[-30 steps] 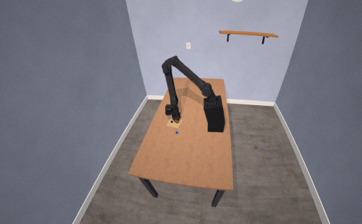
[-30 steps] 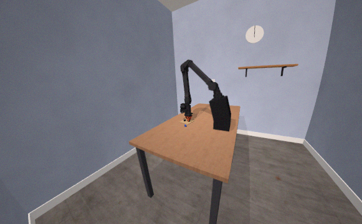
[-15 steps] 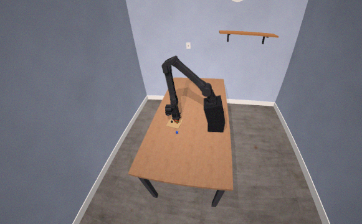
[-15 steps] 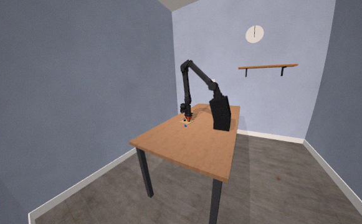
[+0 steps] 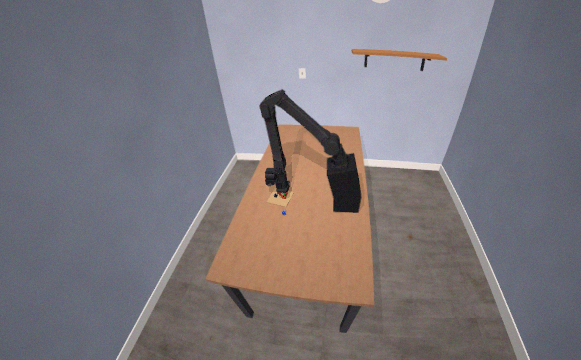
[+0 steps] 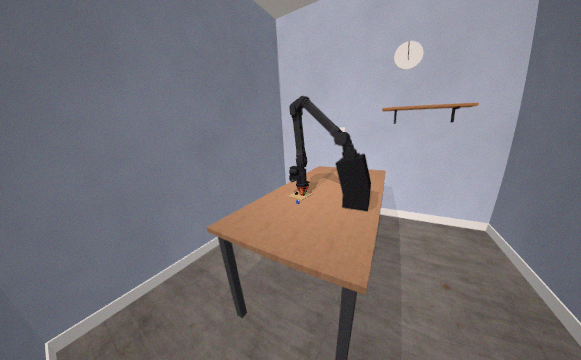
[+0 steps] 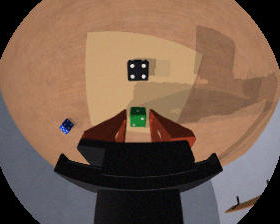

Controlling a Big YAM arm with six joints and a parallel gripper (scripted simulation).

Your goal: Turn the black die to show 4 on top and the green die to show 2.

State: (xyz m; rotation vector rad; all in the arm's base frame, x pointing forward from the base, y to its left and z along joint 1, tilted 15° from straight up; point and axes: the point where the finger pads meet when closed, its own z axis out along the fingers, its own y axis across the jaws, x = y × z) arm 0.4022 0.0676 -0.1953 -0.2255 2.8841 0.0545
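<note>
My hand is right at the green die. Also, from my hand: black die: 6 cm ahead, 1 cm to the left; blue die: 13 cm to the left, 5 cm behind, 1 cm below; tan mat: 3 cm ahead, 1 cm below.
</note>
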